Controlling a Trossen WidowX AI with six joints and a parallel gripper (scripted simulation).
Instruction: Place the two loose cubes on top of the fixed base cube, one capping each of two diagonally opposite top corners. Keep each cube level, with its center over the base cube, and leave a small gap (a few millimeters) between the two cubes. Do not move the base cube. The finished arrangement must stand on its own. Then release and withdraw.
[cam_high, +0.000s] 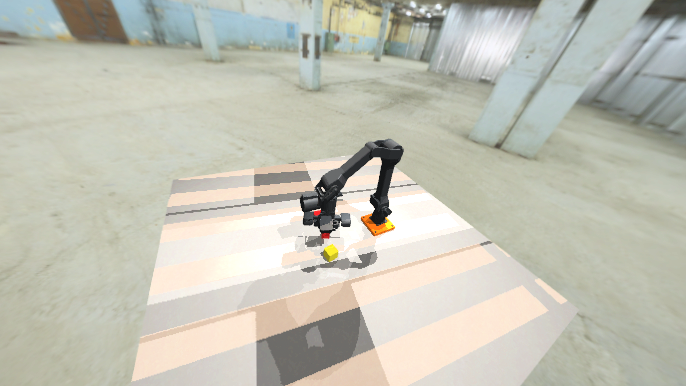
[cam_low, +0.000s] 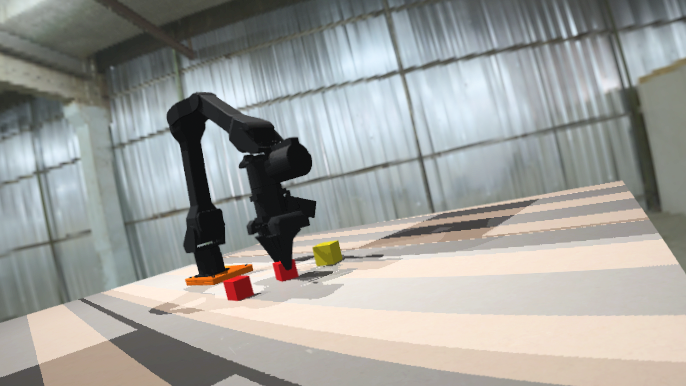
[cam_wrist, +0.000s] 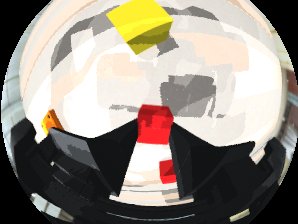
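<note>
Now: gripper tip 10 cm to the right of the yellow base cube and 3 cm short of it.
</note>
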